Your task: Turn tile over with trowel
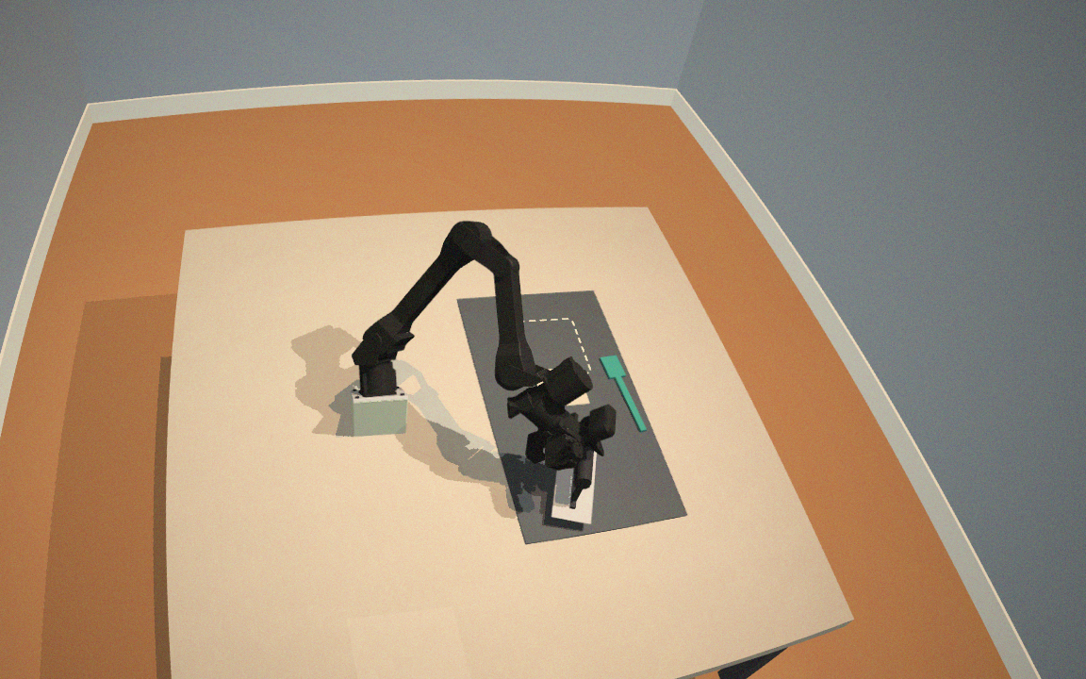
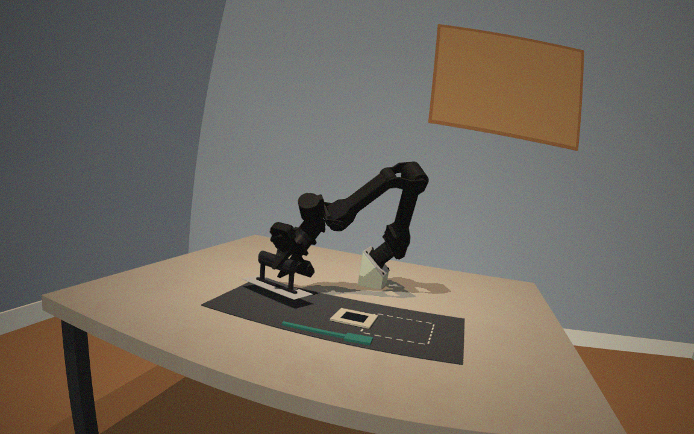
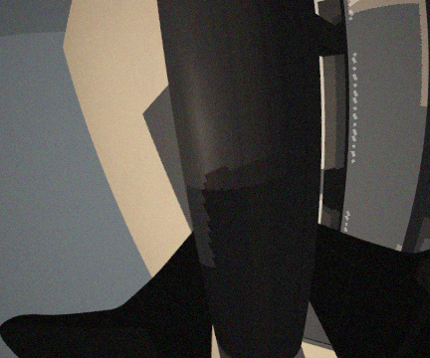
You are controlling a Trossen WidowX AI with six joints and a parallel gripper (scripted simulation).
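Right now the dark mat is 20 mm ahead of my gripper tip, 190 mm to the left of it and 100 mm below it. Round my gripper tip: green trowel (160 mm ahead, 210 mm to the left, 70 mm below); cream tile (30 mm ahead, 230 mm to the left, 70 mm below).
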